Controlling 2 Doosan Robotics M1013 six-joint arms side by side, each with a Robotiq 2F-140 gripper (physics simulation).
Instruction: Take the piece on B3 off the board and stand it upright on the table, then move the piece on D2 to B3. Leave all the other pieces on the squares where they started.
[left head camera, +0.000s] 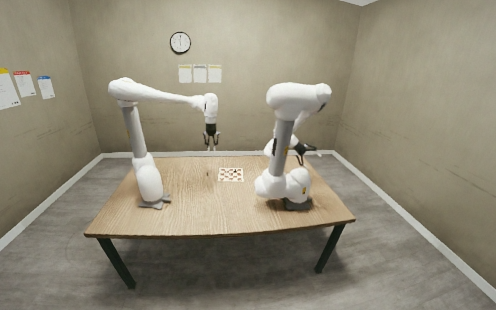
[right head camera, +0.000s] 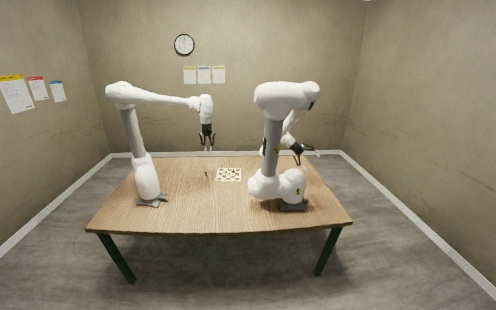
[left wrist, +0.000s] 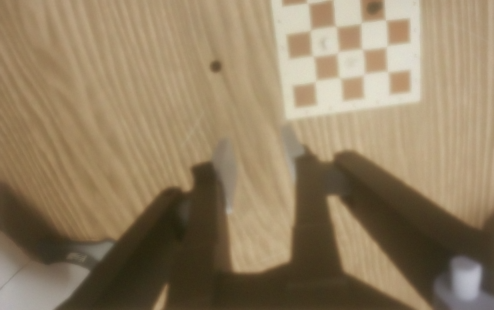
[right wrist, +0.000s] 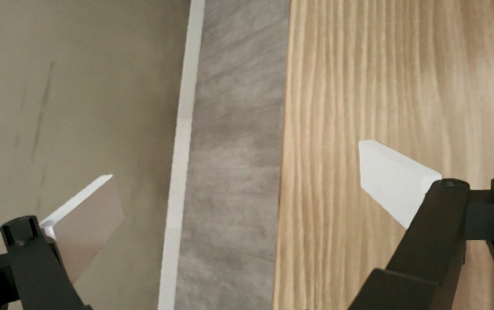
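Where they show: left gripper, fingertip midpoint: (left head camera: 211, 152) (right head camera: 208, 152) (left wrist: 258, 148); right gripper, fingertip midpoint: (left head camera: 314, 162) (right head camera: 312, 163) (right wrist: 239, 180); left arm's base at its link origin: (left head camera: 154, 200) (right head camera: 152, 199); right arm's base at its link origin: (left head camera: 295, 202) (right head camera: 290, 202).
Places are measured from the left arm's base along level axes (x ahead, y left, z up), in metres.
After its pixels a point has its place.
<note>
The chessboard (left head camera: 219, 180) {x 0.316, y -0.439, z 0.006 m} (right head camera: 216, 180) {x 0.316, y -0.436, z 0.002 m} (left wrist: 287, 112) {x 0.316, y -0.427, z 0.006 m} lies on the table. In the left wrist view, a pale piece (left wrist: 324, 44) {x 0.415, y -0.479, z 0.039 m} stands on B3, a faint pale piece (left wrist: 351, 62) {x 0.389, y -0.522, z 0.027 m} seems to be on C2, and D2 shows a bare brown square. A dark piece (left head camera: 235, 171) {x 0.462, y -0.563, z 0.015 m} (right head camera: 233, 170) {x 0.464, y -0.562, z 0.024 m} (left wrist: 374, 7) {x 0.464, y -0.554, z 0.026 m} is on D4. Another dark piece (left head camera: 207, 174) {x 0.390, y -0.320, z 0.011 m} (right head camera: 205, 173) {x 0.391, y -0.319, z 0.018 m} (left wrist: 215, 66) {x 0.395, y -0.323, z 0.030 m} stands on the table left of the board. My left gripper (left head camera: 211, 148) {x 0.337, y -0.379, z 0.253 m} (right head camera: 208, 148) {x 0.337, y -0.379, z 0.253 m} (left wrist: 258, 148) {x 0.337, y -0.379, z 0.253 m} is open and empty, high above the table. My right gripper (left head camera: 311, 159) {x 0.332, y -1.221, z 0.213 m} (right head camera: 311, 161) {x 0.332, y -1.221, z 0.213 m} (right wrist: 239, 180) {x 0.332, y -1.221, z 0.213 m} is open and empty, right of the board.
The wooden table (left head camera: 185, 215) {x -0.113, y -0.275, z 0.000 m} (right head camera: 185, 215) {x -0.121, y -0.319, z 0.000 m} (left wrist: 125, 100) {x 0.354, y -0.165, z 0.000 m} (right wrist: 325, 100) {x 0.223, y -1.338, z 0.000 m} carries both arm bases, left and right of the board. The table's edge runs between the right gripper's fingers in the right wrist view, with floor (right wrist: 235, 100) beyond. The board's top rows are cut off in the left wrist view.
</note>
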